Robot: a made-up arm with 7 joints. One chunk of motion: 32 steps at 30 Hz.
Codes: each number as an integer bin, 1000 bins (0 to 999) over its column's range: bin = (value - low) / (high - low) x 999, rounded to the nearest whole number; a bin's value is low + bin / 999 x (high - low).
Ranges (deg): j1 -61..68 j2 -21..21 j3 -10..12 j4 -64..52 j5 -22..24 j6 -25..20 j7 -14..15
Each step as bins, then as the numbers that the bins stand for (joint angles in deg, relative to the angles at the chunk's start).
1 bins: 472 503 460 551 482 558 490
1 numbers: -0.05 0.15 0.13 -0.02 0.19 0.14 0.22
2 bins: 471 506 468 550 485 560 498
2 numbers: -0.18 0.27 0.31 -0.14 0.33 0.23 0.46
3 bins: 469 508 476 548 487 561 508
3 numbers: -0.44 0.36 0.48 -0.37 0.42 0.27 0.75
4 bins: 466 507 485 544 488 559 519
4 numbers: -0.83 0.32 0.68 -0.83 0.47 0.18 1.07
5 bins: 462 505 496 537 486 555 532
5 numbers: -1.34 0.23 0.92 -1.65 0.38 0.00 1.44
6 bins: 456 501 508 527 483 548 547
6 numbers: -2.12 0.06 1.19 -2.81 0.24 -0.32 1.88
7 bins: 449 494 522 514 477 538 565
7 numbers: -3.02 -0.23 1.50 -4.32 -0.04 -0.77 2.40
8 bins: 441 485 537 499 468 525 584
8 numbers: -4.05 -0.61 1.83 -6.06 -0.45 -1.35 2.95
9 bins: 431 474 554 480 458 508 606
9 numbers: -5.35 -1.07 2.20 -8.26 -0.91 -2.12 3.59
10 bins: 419 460 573 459 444 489 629
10 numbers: -6.89 -1.66 2.62 -10.70 -1.56 -2.97 4.26
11 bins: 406 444 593 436 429 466 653
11 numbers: -8.57 -2.33 3.06 -13.37 -2.25 -4.01 4.96
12 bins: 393 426 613 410 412 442 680
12 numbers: -10.25 -3.09 3.50 -16.39 -3.03 -5.09 5.74
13 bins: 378 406 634 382 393 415 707
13 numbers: -12.19 -3.93 3.96 -19.64 -3.90 -6.31 6.52
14 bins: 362 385 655 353 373 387 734
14 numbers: -14.26 -4.81 4.42 -23.01 -4.82 -7.57 7.31
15 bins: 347 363 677 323 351 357 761
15 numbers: -16.19 -5.74 4.91 -26.49 -5.84 -8.92 8.09
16 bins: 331 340 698 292 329 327 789
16 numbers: -18.26 -6.71 5.37 -30.09 -6.85 -10.27 8.90
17 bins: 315 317 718 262 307 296 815
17 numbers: -20.32 -7.67 5.81 -33.58 -7.86 -11.67 9.66
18 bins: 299 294 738 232 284 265 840
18 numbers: -22.39 -8.64 6.25 -37.06 -8.92 -13.06 10.38
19 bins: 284 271 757 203 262 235 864
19 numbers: -24.33 -9.61 6.67 -40.43 -9.94 -14.41 11.08
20 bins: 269 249 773 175 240 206 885
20 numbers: -26.26 -10.53 7.02 -43.68 -10.95 -15.72 11.69
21 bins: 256 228 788 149 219 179 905
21 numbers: -27.94 -11.41 7.35 -46.70 -11.92 -16.94 12.27
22 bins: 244 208 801 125 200 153 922
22 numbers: -29.49 -12.26 7.64 -49.49 -12.79 -18.11 12.76
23 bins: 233 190 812 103 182 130 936
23 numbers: -30.91 -13.01 7.88 -52.04 -13.62 -19.14 13.17
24 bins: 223 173 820 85 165 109 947
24 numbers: -32.20 -13.73 8.06 -54.13 -14.40 -20.09 13.49
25 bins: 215 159 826 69 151 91 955
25 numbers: -33.24 -14.32 8.19 -55.99 -15.05 -20.90 13.72
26 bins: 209 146 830 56 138 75 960
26 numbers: -34.01 -14.86 8.28 -57.50 -15.65 -21.62 13.87
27 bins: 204 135 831 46 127 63 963
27 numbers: -34.66 -15.32 8.30 -58.66 -16.15 -22.16 13.95
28 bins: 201 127 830 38 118 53 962
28 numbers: -35.05 -15.66 8.28 -59.59 -16.57 -22.61 13.93
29 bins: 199 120 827 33 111 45 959
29 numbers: -35.30 -15.95 8.21 -60.17 -16.89 -22.97 13.84
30 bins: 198 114 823 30 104 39 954
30 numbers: -35.43 -16.21 8.12 -60.52 -17.21 -23.24 13.69
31 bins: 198 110 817 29 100 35 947
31 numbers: -35.43 -16.38 7.99 -60.63 -17.40 -23.42 13.49
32 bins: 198 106 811 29 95 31 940
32 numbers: -35.43 -16.54 7.86 -60.63 -17.63 -23.60 13.29
